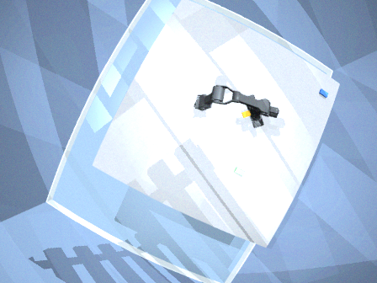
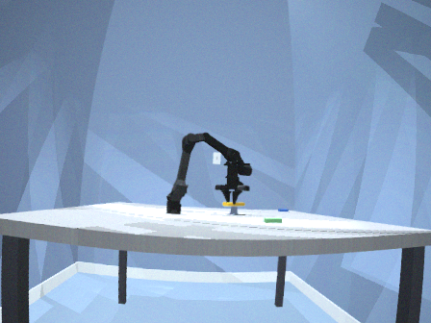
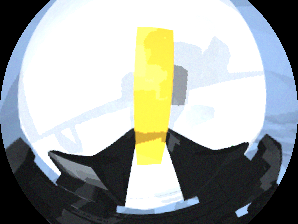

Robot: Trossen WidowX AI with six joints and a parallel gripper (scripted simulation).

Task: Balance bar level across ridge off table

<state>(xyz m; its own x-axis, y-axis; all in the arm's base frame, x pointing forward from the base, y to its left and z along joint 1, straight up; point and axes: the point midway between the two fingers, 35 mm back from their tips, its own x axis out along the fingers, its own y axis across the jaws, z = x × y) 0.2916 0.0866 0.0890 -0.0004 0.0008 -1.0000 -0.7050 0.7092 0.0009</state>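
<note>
My gripper tip is 20 mm short of the bar and 20 mm to the right of it. Round my gripper tip: blue block (450 mm ahead, 410 mm to the left, 50 mm below); then green block (110 mm ahead, 340 mm to the right, 50 mm below).
</note>
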